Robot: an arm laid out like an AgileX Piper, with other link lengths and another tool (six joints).
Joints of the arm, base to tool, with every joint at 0 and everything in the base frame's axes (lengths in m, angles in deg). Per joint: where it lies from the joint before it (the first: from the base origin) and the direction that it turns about. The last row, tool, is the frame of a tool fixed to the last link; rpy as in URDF.
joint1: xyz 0 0 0.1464 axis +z
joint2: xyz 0 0 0 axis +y
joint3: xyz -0.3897 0 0.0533 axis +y
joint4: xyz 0.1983 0 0.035 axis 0.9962 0 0.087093
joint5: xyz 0 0 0 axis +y
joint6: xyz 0.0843 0 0.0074 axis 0.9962 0 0.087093
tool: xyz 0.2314 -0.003 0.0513 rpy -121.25 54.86 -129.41
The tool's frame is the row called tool.
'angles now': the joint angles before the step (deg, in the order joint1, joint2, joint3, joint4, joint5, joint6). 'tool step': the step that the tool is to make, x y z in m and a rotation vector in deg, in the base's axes. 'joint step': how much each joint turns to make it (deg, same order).
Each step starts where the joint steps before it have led.
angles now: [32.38 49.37 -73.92 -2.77 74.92 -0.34]
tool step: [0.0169 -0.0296 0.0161 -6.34 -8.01 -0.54]
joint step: [-1.17 -1.91 0.99 -6.51 -3.10 -5.26]
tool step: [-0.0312 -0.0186 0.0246 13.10 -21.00 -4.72]
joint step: [-9.08 -18.99 22.00 3.45 -27.75 1.24]
